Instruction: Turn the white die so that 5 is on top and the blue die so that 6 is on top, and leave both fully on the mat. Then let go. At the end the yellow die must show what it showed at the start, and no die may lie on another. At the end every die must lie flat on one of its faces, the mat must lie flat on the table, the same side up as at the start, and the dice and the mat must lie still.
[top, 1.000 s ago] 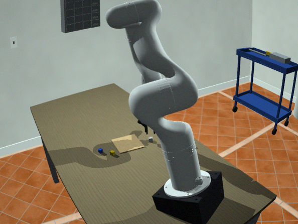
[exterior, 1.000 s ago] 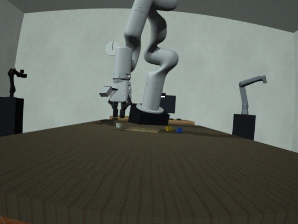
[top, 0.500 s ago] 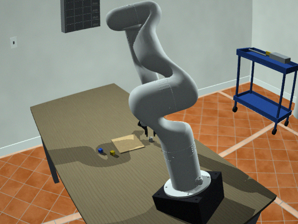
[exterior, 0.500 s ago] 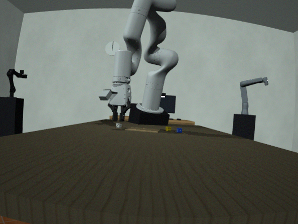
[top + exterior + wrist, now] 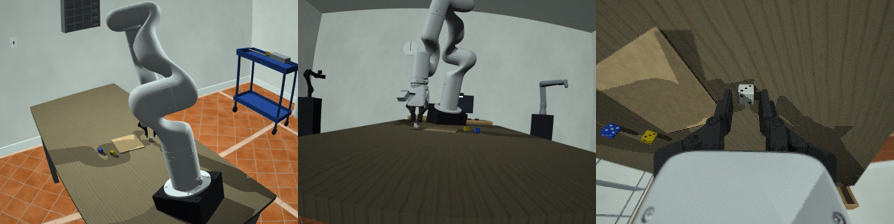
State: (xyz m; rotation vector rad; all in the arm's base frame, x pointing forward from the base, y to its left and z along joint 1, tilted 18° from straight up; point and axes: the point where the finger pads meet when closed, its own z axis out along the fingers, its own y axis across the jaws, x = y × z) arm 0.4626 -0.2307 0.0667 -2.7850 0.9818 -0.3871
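Now: the white die 4 cm below my hand. The rest, counted from my hand: tan mat (11 cm to the left, 6 cm ahead, 4 cm below); yellow die (24 cm to the left, 4 cm below, 3 cm ahead); blue die (27 cm to the left, 9 cm ahead, 4 cm below).
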